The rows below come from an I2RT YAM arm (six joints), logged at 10 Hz.
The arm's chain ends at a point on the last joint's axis. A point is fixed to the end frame.
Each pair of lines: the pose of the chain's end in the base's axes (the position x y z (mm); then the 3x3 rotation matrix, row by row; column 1 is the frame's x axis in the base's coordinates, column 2 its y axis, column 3 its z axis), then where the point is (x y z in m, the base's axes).
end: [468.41 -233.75 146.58], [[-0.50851 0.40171 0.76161], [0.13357 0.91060 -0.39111], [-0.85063 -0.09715 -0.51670]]
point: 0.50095 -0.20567 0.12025
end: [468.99 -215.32 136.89], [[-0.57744 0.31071 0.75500], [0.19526 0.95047 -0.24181], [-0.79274 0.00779 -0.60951]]
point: 0.49693 -0.18091 0.11290
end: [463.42 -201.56 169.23], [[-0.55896 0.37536 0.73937], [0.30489 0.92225 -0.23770], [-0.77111 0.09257 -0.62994]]
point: 0.49378 -0.16715 0.14838
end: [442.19 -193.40 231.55], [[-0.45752 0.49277 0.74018], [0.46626 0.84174 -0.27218], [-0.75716 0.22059 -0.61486]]
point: 0.47838 -0.16170 0.21652
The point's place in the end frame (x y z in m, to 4 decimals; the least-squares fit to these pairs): 0.0096 0.0412 0.0274
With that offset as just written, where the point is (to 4 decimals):
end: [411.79 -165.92 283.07], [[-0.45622 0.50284 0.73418], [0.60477 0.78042 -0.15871], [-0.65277 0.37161 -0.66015]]
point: 0.4482 -0.1323 0.2740
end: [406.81 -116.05 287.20], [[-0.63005 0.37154 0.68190], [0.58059 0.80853 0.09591], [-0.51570 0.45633 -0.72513]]
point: 0.4348 -0.0745 0.2812
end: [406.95 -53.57 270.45], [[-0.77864 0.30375 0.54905], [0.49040 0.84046 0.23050], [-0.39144 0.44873 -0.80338]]
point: 0.4270 -0.0079 0.2632
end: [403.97 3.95 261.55], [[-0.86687 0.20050 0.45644], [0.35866 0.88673 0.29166], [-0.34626 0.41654 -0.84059]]
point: 0.4164 0.0519 0.2524
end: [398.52 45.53 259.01], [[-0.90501 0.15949 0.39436], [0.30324 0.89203 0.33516], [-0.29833 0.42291 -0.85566]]
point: 0.4072 0.0944 0.2501
